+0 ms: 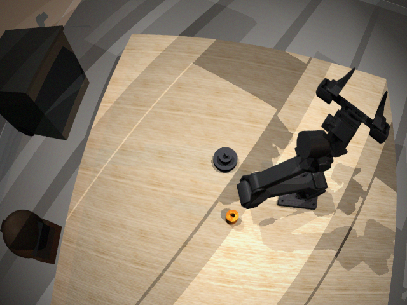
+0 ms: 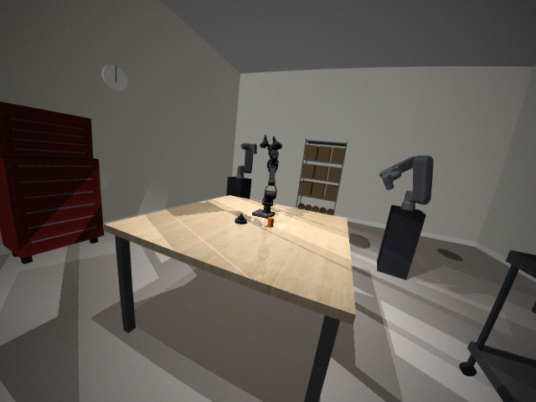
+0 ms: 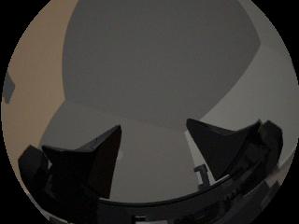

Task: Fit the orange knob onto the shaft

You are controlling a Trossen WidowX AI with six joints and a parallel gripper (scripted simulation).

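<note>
My gripper tip is 21 cm short of the orange knob, 21 cm to the right of it and 61 cm above it. From my gripper tip the other things lie so: dark round pedestal (29 cm ahead, 1 cm to the left, 61 cm below).
</note>
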